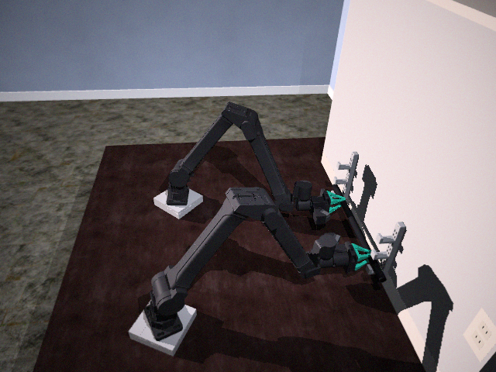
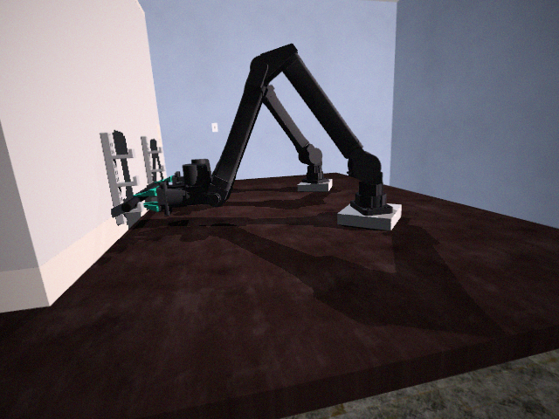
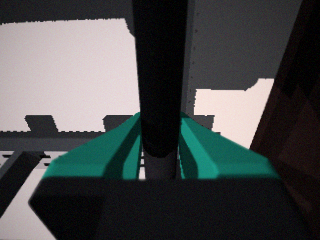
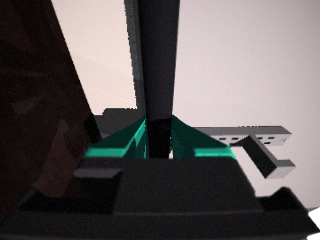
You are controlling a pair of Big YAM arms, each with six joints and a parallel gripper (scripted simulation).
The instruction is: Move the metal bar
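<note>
My right gripper is now 150 mm to the right of the dark metal bar and 10 mm past it. Round my right hand: white wall: 360 mm above, 190 mm ahead, 130 mm to the left.
</note>
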